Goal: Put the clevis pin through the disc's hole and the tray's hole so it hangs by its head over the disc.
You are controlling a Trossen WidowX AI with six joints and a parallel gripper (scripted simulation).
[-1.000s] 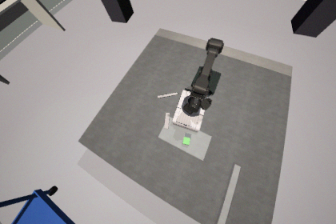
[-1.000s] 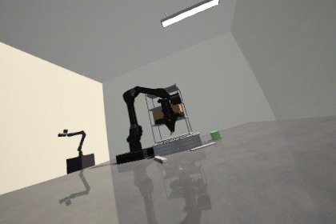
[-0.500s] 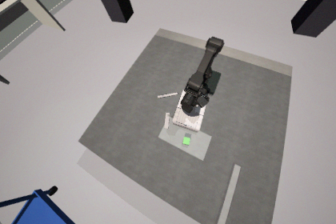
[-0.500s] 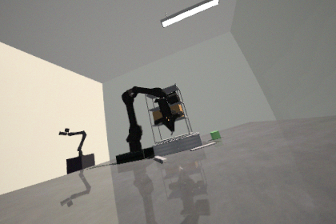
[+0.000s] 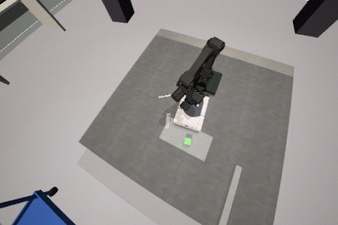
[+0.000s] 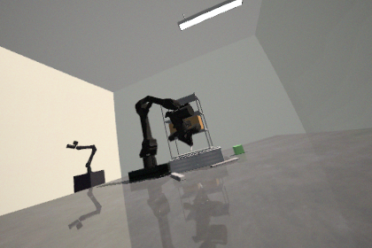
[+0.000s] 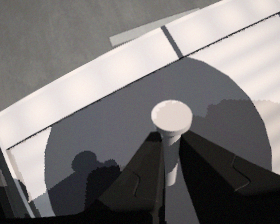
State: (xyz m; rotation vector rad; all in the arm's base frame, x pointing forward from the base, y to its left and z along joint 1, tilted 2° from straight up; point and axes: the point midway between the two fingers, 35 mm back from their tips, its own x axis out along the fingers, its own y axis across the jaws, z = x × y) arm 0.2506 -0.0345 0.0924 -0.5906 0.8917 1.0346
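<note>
Now: gripper tip 50 mm above the dark aluminium disc, 20 mm to the left of it and 10 mm past it. Also, from my gripper tip: steel tray 60 mm below, 20 mm to the right, 20 mm ahead; then green block 230 mm ahead, 80 mm below; then steel clevis pin 10 mm to the right.
</note>
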